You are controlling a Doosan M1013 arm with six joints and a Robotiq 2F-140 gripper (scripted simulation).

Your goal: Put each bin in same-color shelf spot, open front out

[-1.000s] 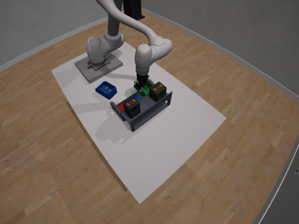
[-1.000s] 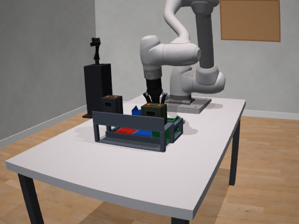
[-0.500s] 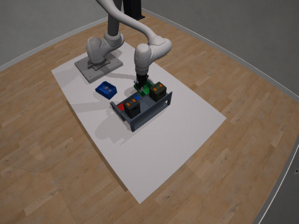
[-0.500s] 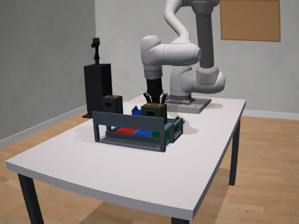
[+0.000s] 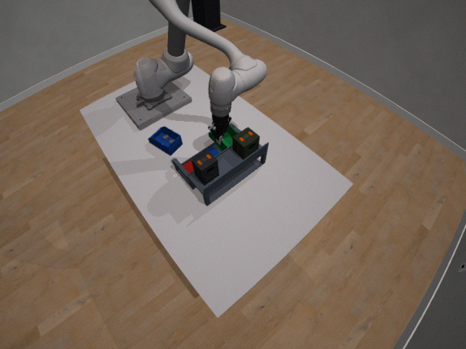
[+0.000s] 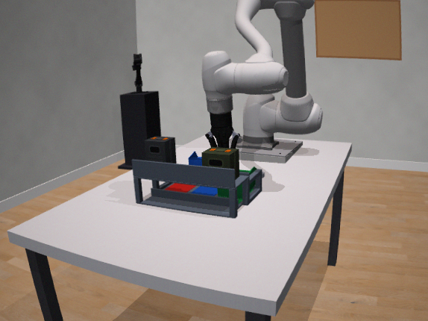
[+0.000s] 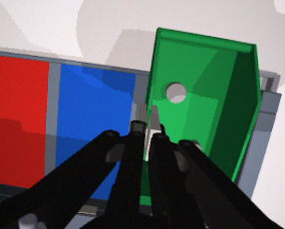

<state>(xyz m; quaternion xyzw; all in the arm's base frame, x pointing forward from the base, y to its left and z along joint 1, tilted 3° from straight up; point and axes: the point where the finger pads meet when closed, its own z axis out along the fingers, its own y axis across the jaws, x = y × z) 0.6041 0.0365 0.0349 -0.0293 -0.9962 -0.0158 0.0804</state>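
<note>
My hand is 5 cm to the right of the green bin, 4 cm above it and 1 cm past it. The rest, counted from my hand: blue bin 25 cm behind, 19 cm to the right, 5 cm below; red mark 18 cm to the right, 9 cm below, 4 cm ahead; blue mark 9 cm below, 7 cm to the right, 4 cm ahead.
</note>
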